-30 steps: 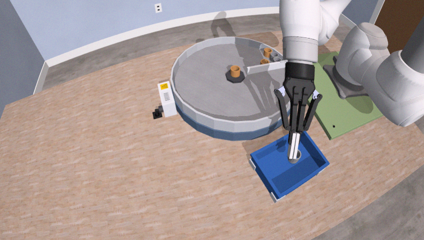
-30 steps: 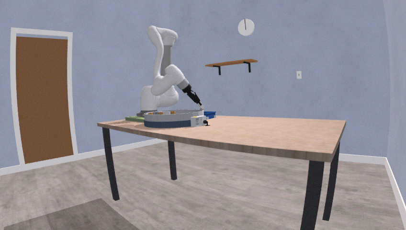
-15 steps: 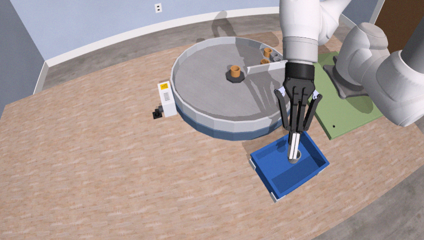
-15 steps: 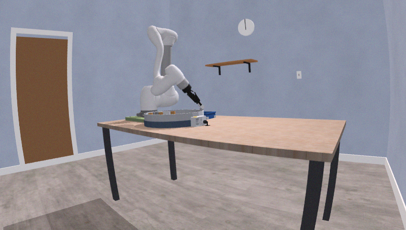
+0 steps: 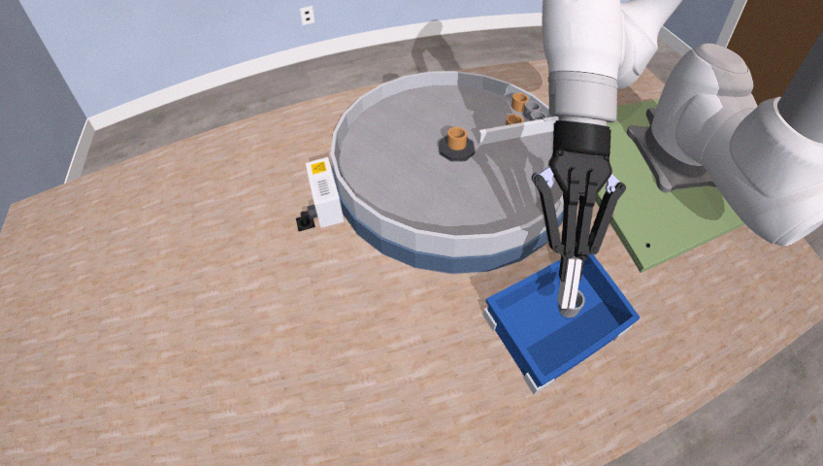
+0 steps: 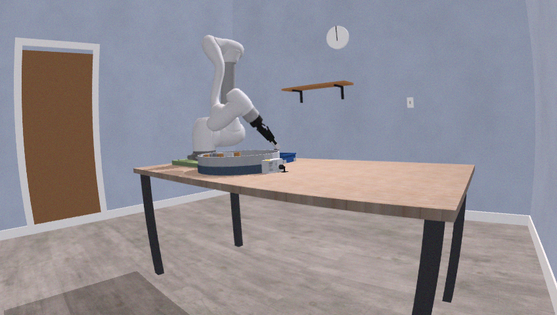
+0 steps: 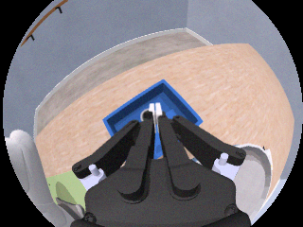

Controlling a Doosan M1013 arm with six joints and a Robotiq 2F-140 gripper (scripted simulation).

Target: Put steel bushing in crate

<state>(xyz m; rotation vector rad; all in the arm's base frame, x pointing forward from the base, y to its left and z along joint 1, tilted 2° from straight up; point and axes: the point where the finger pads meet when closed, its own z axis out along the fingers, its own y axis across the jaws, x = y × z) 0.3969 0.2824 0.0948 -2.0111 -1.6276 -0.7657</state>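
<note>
My gripper is now 10 mm past the blue crate, 10 mm to the right of it and 80 mm above it. From my hand the other things lie so: round grey turning table 90 mm ahead, 310 mm to the right, 60 mm below.
</note>
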